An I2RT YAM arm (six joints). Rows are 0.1 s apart.
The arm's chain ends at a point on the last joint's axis. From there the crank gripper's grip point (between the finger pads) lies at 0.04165 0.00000 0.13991 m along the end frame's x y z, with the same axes.
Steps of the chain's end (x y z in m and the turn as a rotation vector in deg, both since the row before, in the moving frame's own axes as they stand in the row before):
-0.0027 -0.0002 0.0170 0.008 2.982 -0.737
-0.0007 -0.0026 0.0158 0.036 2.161 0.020
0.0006 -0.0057 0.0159 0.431 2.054 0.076
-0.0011 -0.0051 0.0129 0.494 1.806 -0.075
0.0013 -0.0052 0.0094 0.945 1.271 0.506
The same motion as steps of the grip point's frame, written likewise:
0.0045 -0.0008 0.0146 0.008 2.982 -0.737
0.0045 -0.0027 0.0141 0.036 2.161 0.020
0.0056 -0.0067 0.0143 0.431 2.054 0.076
0.0033 -0.0064 0.0115 0.494 1.806 -0.075
0.0044 -0.0071 0.0084 0.945 1.271 0.506

